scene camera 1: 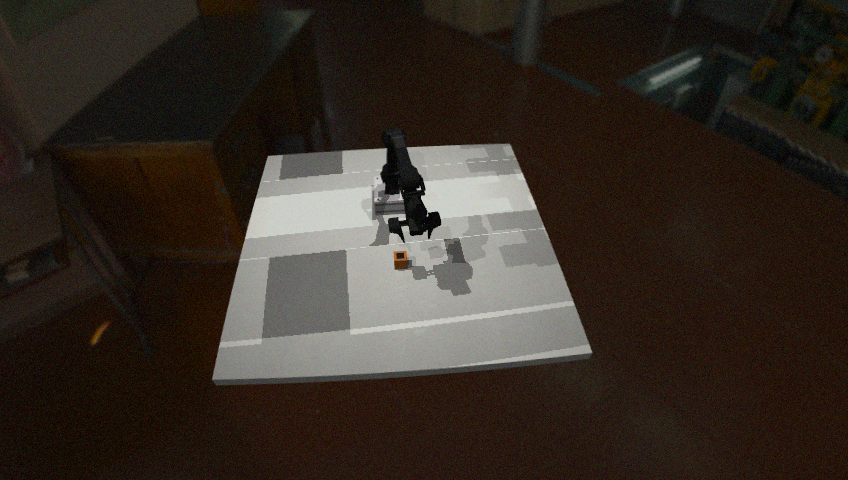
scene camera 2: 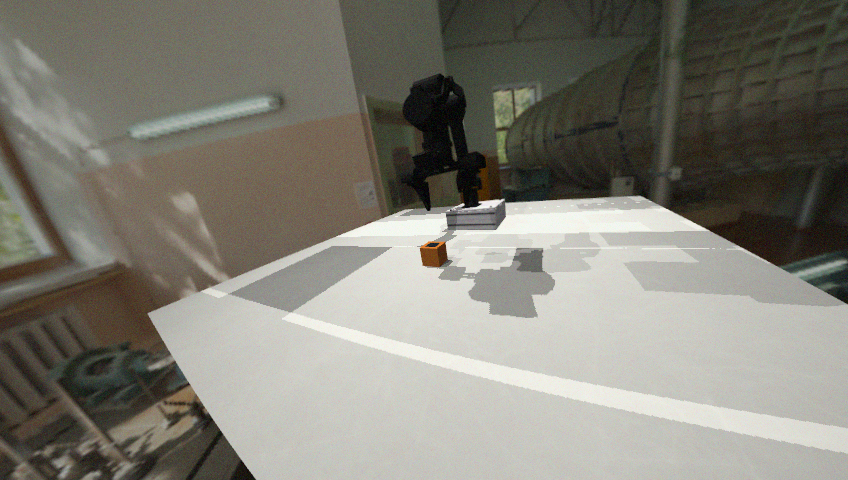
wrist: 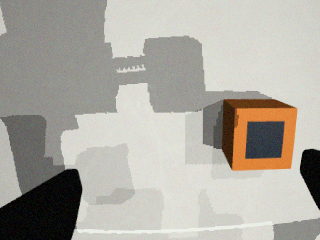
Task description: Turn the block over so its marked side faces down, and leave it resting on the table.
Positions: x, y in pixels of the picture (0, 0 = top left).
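Gripper visible in scene camera 1, scene camera 2 and the wrist view [193, 171]. Same spot on the gripper: [scene camera 2: 422, 188] and [scene camera 1: 401, 230].
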